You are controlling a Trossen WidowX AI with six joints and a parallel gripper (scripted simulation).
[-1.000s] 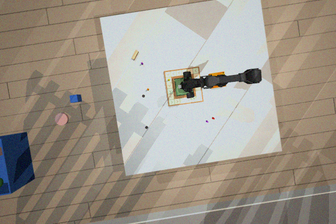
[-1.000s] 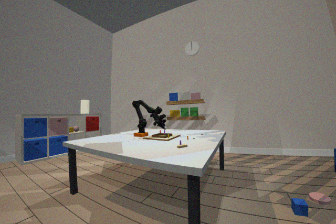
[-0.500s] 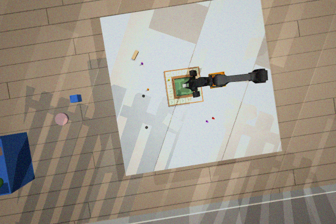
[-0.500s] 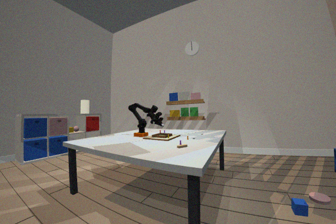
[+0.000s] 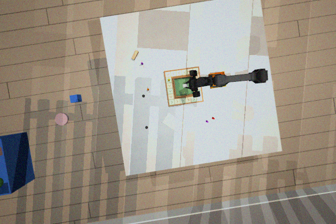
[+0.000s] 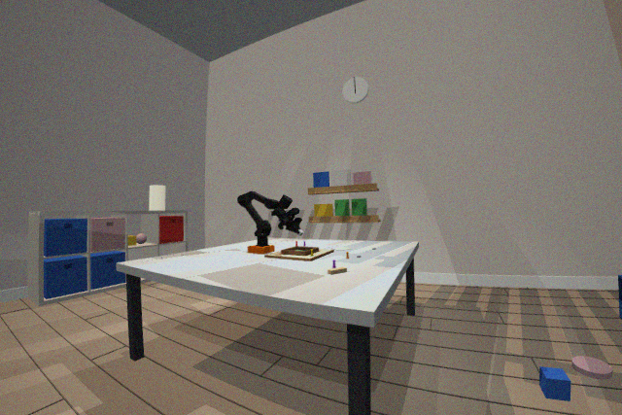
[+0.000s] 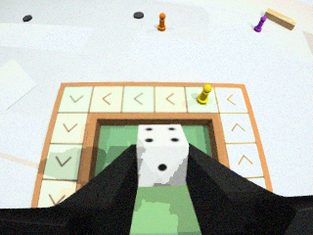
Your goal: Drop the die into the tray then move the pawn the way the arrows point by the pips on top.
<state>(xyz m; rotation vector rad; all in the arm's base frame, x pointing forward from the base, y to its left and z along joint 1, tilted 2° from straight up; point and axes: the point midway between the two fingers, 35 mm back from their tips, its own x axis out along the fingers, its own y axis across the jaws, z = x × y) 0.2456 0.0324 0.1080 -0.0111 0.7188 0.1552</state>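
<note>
My gripper tip is now 2 cm above the white die. Round my gripper tip: green dice tray (12 cm below); orange pawn (28 cm ahead, 2 cm to the left, 11 cm below); yellow pawn (12 cm ahead, 5 cm to the right, 10 cm below).
</note>
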